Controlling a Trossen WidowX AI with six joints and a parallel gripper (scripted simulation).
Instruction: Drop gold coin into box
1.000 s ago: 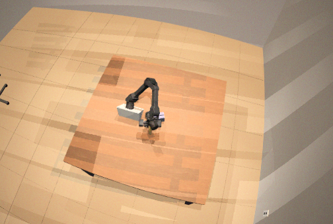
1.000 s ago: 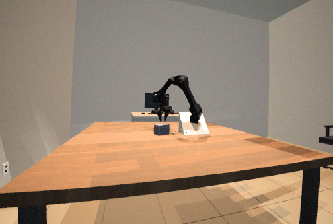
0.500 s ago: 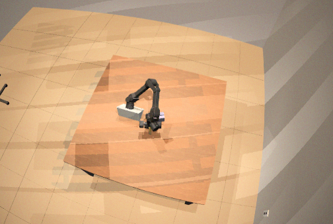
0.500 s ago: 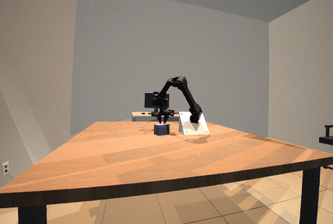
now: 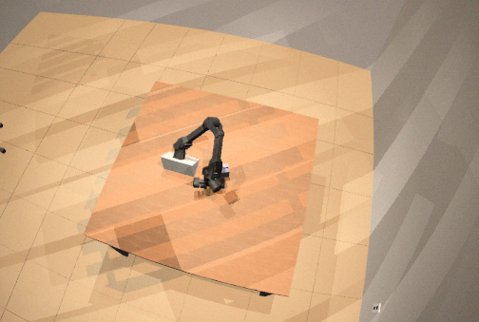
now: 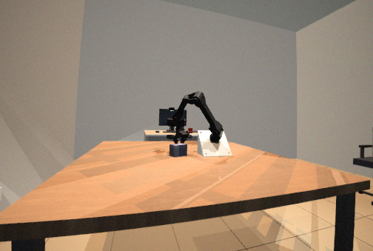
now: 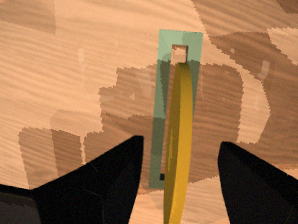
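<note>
My gripper tip is 10 mm past the gold coin and 10 mm below it.
</note>
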